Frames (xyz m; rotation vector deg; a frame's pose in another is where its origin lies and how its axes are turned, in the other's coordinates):
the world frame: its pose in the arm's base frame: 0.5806 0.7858 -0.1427 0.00 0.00 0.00
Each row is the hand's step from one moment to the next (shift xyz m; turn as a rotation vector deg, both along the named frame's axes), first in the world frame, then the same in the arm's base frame.
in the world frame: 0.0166 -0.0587 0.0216 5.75 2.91 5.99
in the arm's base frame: 0.0166 -0.0587 0.0216 5.75 2.91 5.99
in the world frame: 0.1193 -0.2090 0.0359 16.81 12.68 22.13
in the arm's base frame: 0.1193 -0.2090 0.0359 16.81 12.68 22.13
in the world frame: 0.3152 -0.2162 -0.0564 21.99 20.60 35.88
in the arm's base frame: 0.3152 -0.2162 -0.0564 21.99 20.60 35.88
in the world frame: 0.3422 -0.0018 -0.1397 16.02 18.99 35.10
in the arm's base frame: 0.3422 -0.0018 -0.1397 16.02 18.99 35.10
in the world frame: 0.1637 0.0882 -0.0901 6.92 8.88 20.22
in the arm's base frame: 0.1637 0.0882 -0.0901 6.92 8.88 20.22
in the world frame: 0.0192 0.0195 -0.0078 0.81 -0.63 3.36
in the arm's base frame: 0.0192 0.0195 -0.0078 0.81 -0.63 3.36
